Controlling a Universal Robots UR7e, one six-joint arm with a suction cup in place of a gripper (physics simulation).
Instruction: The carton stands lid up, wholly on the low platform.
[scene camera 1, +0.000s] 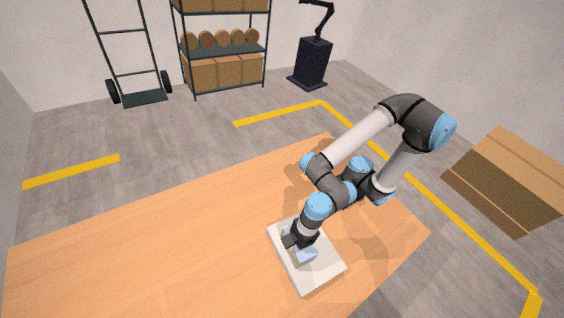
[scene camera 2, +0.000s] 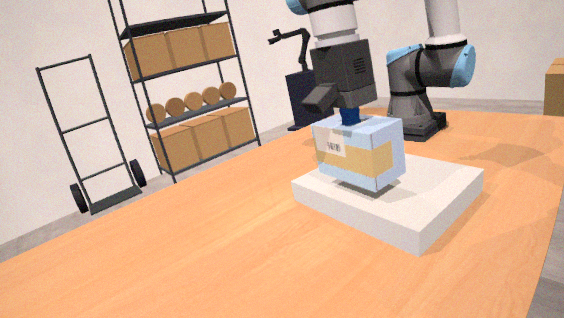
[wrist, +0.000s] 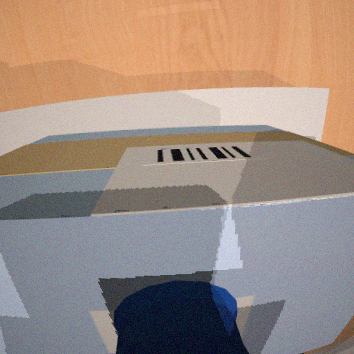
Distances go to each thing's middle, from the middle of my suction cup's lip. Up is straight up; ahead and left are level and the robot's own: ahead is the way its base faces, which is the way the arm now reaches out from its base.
The pale blue carton (scene camera 2: 370, 154) is 1 cm behind my suction cup and 6 cm below it. Also, from my suction cup: low white platform (scene camera 2: 410, 213) (6 cm behind, 2 cm to the left, 16 cm below).
